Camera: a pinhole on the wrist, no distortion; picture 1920 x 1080 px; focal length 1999.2 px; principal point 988.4 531.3 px. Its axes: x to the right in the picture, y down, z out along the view. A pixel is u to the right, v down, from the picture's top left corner.
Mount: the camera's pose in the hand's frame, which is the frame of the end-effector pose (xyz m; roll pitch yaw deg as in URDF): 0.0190 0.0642 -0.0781 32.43 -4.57 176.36
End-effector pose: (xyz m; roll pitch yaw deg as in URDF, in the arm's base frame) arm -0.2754 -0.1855 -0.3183 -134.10 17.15 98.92
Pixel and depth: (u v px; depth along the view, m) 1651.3 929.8 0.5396
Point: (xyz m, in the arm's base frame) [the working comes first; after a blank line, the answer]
In the camera's frame: 0.1789 0.1076 0.5396

-0.3678 -0.4532 -0.7709
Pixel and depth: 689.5 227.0 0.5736
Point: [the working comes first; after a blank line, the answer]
In the camera's frame: -0.0858 -0.0873 0.5736

-0.2226 -0.1859 -0.8998
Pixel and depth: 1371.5 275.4 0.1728
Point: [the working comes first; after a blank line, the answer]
In the camera's frame: 0.0331 -0.0221 0.1728

-0.1880 -0.2181 -0.4793
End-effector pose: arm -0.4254 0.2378 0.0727 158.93 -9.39 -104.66
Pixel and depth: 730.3 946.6 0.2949
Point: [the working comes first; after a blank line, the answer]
In the camera's frame: -0.0381 0.0613 0.2949

-0.6720 0.1932 -0.0381
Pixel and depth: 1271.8 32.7 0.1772
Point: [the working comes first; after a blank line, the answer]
In the camera's frame: 0.0251 -0.0442 0.1772

-0.6227 0.2809 0.0992
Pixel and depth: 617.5 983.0 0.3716
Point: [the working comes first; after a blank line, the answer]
In the camera's frame: -0.0689 0.0840 0.3716

-0.7276 0.1583 -0.0932
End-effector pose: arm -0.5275 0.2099 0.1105 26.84 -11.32 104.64
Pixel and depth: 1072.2 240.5 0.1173
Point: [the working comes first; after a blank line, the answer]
In the camera's frame: 0.0049 -0.0171 0.1173

-0.6470 0.1901 0.1885
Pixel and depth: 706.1 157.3 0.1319
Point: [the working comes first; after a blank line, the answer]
In the camera's frame: -0.0186 -0.0247 0.1319

-0.6608 0.2095 0.2046
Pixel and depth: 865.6 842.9 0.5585
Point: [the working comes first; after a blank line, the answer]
In the camera's frame: -0.0343 0.0870 0.5585

-0.5845 0.2002 0.6391
